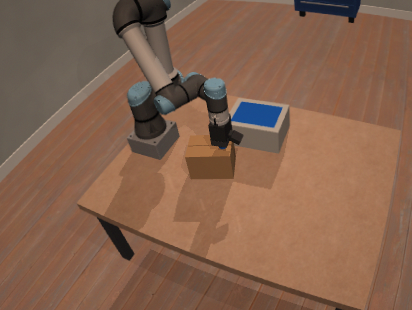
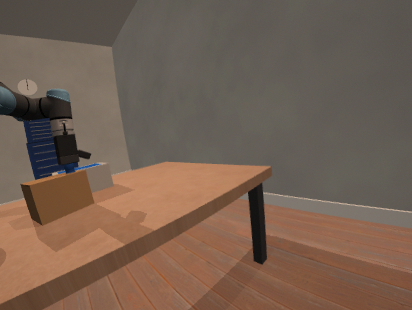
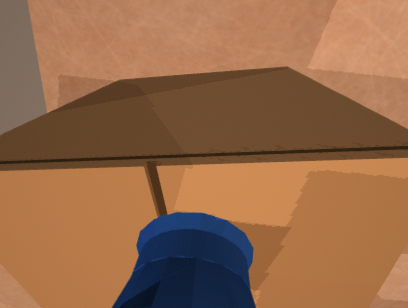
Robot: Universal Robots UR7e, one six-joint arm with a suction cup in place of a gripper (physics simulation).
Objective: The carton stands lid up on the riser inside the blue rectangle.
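Seen in the pictures: hand, tool point: (image 1: 223, 148) (image 3: 197, 225); arm's base, link origin: (image 1: 150, 128).
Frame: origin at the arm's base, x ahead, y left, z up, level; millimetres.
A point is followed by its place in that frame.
Note:
The brown carton (image 1: 208, 165) @[z -9, x 347, y -161 mm] (image 2: 57, 197) @[z -22, x 324, y -166 mm] (image 3: 81, 215) @[z 40, x 402, y -57 mm] stands on the table (image 1: 299, 200) @[z -91, x 725, y -196 mm] (image 2: 166, 186) @[z -90, x 685, y -280 mm], just left of the grey riser (image 1: 262, 136) @[z -6, x 518, y 45 mm] (image 2: 99, 178) @[z -33, x 528, y 44 mm]. Its seamed lid face points up. The blue rectangle (image 1: 256, 114) @[z 30, x 469, y 144 mm] (image 2: 82, 165) @[z 30, x 503, y 232 mm] on top of the riser is bare. My blue suction cup (image 1: 222, 146) @[z 28, x 392, y -91 mm] (image 2: 69, 168) (image 3: 194, 238) points straight down and presses on the carton's top face near its right edge, beside the seam. The contact itself is hidden under the cup.
The arm's grey base block (image 1: 152, 143) @[z 0, x 56, y -92 mm] is bolted to the table left of the carton. A blue drawer cabinet (image 1: 326, 6) (image 2: 39, 150) stands on the floor far behind the table. The table's edges lie well away from the carton.

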